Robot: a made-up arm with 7 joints. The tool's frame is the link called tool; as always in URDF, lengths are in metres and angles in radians. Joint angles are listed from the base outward.
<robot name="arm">
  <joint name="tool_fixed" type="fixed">
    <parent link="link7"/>
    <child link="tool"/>
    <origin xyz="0 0 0" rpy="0 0 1.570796"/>
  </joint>
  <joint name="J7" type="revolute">
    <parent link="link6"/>
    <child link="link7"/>
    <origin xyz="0 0 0" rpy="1.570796 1.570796 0"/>
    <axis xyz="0 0 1"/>
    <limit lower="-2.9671" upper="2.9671"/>
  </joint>
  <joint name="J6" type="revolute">
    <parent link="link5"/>
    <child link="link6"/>
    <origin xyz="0 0 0" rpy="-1.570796 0 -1.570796"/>
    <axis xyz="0 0 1"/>
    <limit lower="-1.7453" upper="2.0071"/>
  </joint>
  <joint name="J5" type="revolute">
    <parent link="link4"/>
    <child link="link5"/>
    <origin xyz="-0.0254 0.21 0" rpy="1.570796 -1.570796 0"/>
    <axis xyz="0 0 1"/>
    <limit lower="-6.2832" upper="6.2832"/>
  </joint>
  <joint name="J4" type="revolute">
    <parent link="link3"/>
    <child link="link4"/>
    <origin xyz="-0.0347 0 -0.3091" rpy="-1.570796 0 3.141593"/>
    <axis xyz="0 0 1"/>
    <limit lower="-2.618" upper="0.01"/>
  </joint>
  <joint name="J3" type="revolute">
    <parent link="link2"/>
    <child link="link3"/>
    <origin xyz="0 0 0" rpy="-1.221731 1.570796 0"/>
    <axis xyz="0 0 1"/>
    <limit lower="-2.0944" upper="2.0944"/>
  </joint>
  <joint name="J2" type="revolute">
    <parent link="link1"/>
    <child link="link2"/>
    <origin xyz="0 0 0" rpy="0 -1.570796 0"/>
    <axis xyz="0 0 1"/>
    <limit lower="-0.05" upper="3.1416"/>
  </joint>
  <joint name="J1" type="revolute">
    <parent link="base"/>
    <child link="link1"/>
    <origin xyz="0 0 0" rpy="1.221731 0 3.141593"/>
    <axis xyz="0 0 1"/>
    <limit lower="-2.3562" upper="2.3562"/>
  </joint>
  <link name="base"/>
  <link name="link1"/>
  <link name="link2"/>
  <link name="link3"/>
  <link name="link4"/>
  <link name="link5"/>
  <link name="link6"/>
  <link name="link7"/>
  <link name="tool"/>
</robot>
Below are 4 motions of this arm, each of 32 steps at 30 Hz.
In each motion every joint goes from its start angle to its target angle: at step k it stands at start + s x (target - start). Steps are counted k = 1, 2, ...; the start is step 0. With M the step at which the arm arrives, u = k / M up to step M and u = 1 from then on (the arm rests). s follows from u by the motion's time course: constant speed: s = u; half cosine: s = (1 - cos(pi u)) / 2; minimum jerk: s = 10 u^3 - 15 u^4 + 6 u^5.
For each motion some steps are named. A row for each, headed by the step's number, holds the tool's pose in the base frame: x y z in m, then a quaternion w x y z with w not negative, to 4 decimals.
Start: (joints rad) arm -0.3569 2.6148 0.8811 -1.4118 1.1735 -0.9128 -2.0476
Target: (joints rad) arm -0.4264 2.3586 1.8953 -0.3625 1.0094 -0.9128 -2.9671
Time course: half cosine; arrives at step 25
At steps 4, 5, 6, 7, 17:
4: -0.0082 0.0263 0.4457 0.6070 -0.7550 0.2327 -0.0862
5: -0.0183 0.0327 0.4496 0.5960 -0.7631 0.2189 -0.1210
6: -0.0302 0.0409 0.4537 0.5806 -0.7719 0.2024 -0.1617
7: -0.0436 0.0513 0.4574 0.5600 -0.7809 0.1837 -0.2070
17: -0.1520 0.2405 0.4278 0.0822 -0.8001 -0.0181 -0.5939

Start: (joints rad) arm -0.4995 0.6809 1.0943 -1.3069 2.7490 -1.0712 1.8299
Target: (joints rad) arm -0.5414 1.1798 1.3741 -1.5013 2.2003 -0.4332 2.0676
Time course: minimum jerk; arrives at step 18
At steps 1, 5, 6, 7, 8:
1: 0.2366 0.3741 -0.0902 0.8519 0.5136 -0.0637 -0.0801
5: 0.2178 0.3872 -0.0607 0.8081 0.5855 -0.0537 -0.0339
6: 0.2067 0.3933 -0.0441 0.7804 0.6234 -0.0474 -0.0090
7: 0.1930 0.3993 -0.0246 0.7449 0.6657 -0.0392 0.0193
8: 0.1773 0.4044 -0.0032 0.7026 0.7093 -0.0290 0.0491

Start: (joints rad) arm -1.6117 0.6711 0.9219 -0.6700 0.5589 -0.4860 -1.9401
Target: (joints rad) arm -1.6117 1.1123 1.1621 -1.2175 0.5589 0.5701 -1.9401
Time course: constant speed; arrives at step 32
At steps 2, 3, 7, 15, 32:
2: 0.4104 0.2275 0.1961 0.3536 0.6366 -0.6423 0.2389
3: 0.4035 0.2347 0.1993 0.3518 0.6363 -0.6443 0.2371
7: 0.3740 0.2622 0.2110 0.3441 0.6362 -0.6514 0.2293
15: 0.3079 0.3096 0.2280 0.3270 0.6413 -0.6615 0.2100
32: 0.1479 0.3700 0.2355 0.2958 0.6734 -0.6589 0.1576

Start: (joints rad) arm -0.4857 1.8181 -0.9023 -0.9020 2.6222 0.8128 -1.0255
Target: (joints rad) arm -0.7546 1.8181 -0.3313 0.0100 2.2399 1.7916 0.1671
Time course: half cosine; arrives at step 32
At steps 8, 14, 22, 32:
8: 0.1795 0.4655 0.0753 0.9164 0.0164 -0.3946 0.0654
14: 0.1479 0.4804 0.1201 0.8815 -0.0674 -0.4114 0.2216
22: 0.0823 0.4939 0.1491 0.7688 -0.2454 -0.3849 0.4478
32: 0.0427 0.4969 0.1432 0.6674 -0.3752 -0.3246 0.5553

